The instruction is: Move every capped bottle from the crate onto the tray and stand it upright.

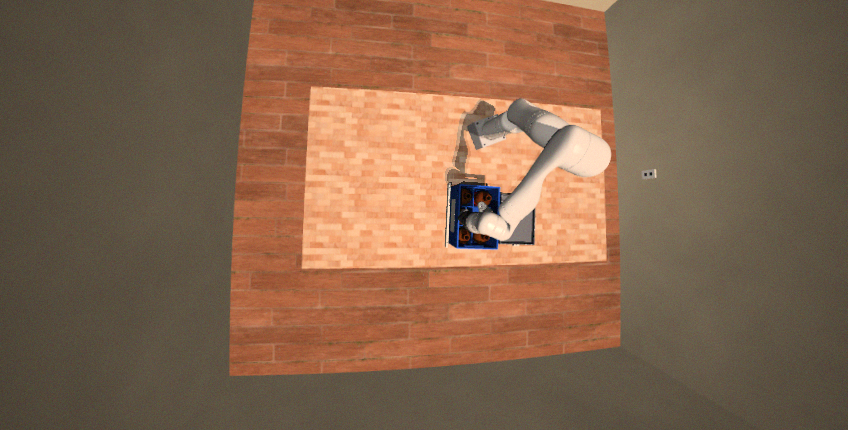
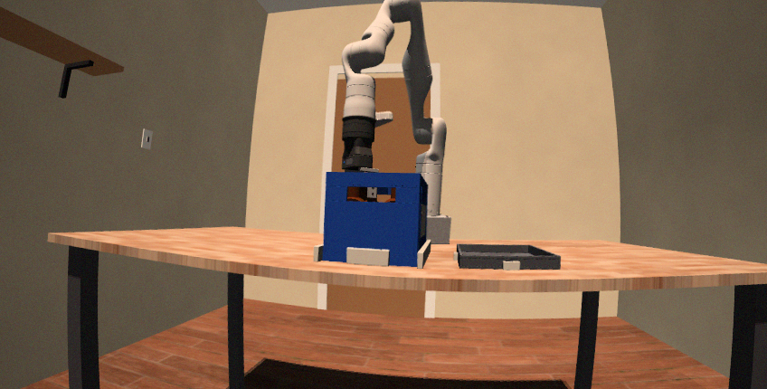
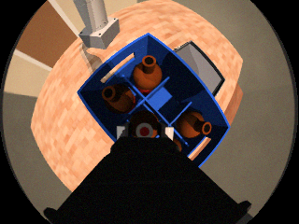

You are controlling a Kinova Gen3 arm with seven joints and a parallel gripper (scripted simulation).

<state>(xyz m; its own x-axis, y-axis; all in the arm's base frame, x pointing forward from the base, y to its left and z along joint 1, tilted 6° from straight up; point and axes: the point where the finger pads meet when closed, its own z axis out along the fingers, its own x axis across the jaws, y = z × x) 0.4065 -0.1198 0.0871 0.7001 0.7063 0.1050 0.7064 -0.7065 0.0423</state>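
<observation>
My gripper is now 60 mm above the glass bottle. Also, from my hand: blue crate 40 mm to the left, 60 mm below; grey tray 10 mm ahead, 310 mm to the left, 140 mm below.
</observation>
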